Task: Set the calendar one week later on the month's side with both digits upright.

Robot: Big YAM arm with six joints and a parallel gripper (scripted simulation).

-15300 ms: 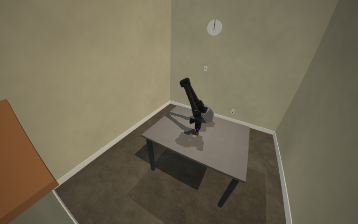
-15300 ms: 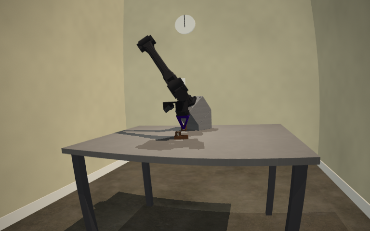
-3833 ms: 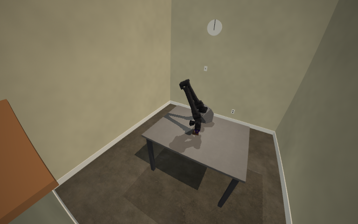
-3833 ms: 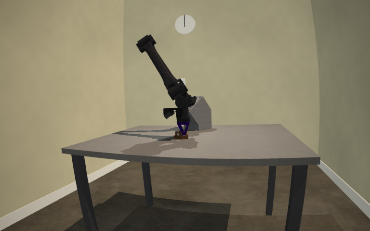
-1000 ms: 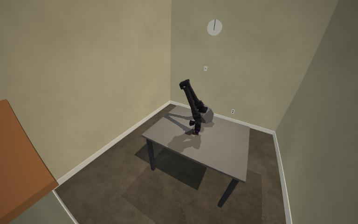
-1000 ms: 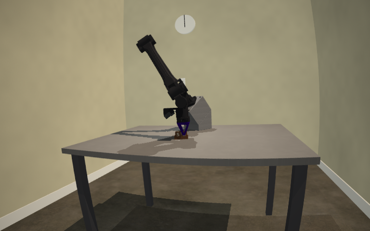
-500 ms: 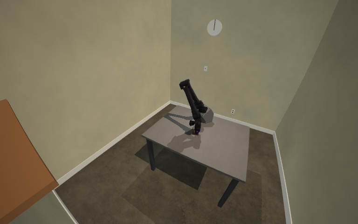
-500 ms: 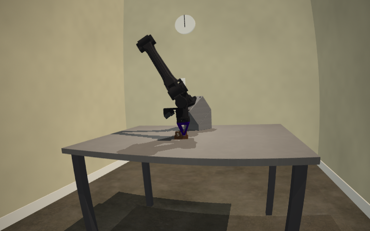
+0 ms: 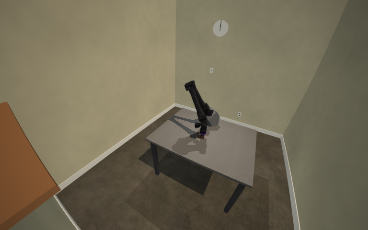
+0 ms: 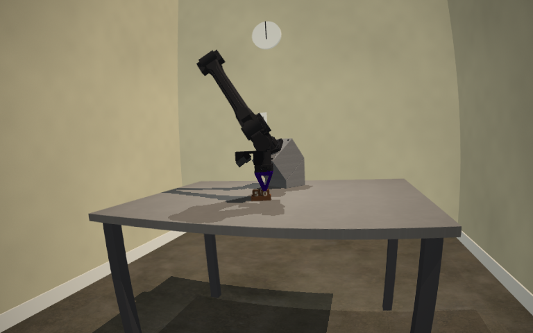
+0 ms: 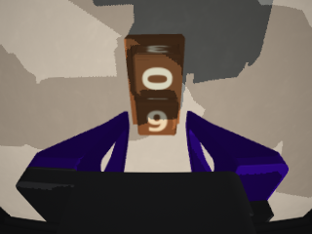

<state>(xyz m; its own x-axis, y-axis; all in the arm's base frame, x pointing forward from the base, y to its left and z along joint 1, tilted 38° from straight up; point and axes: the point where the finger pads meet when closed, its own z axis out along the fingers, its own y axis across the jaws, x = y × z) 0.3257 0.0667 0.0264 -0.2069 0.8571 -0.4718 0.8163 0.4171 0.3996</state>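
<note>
Now: hand 4 cm above the brown tray and 2 cm to the left of it.
</note>
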